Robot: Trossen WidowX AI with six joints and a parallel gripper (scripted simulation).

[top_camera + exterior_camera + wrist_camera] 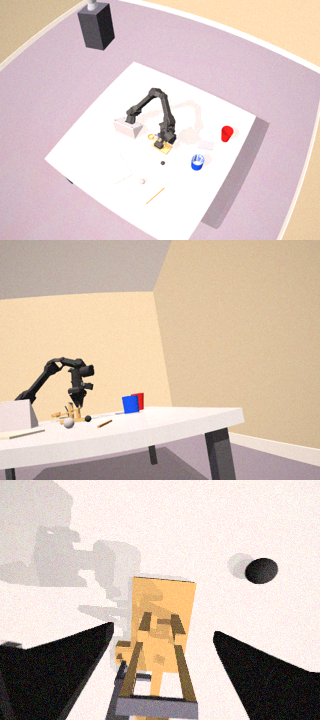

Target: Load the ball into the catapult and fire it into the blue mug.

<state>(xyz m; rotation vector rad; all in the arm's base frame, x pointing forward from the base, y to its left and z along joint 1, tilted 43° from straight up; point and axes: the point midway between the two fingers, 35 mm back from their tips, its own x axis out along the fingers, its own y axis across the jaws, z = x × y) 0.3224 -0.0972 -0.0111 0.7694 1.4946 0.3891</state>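
My gripper tip is now 13 cm to the left of the small black ball, 6 cm above it and 3 cm short of it. From my gripper tip the other things lie so: grey flat plate (28 cm ahead, 14 cm to the left, 7 cm below); then blue mug (27 cm ahead, 6 cm to the right, 5 cm below); then wooden catapult (6 cm behind, 4 cm to the left, 2 cm below).
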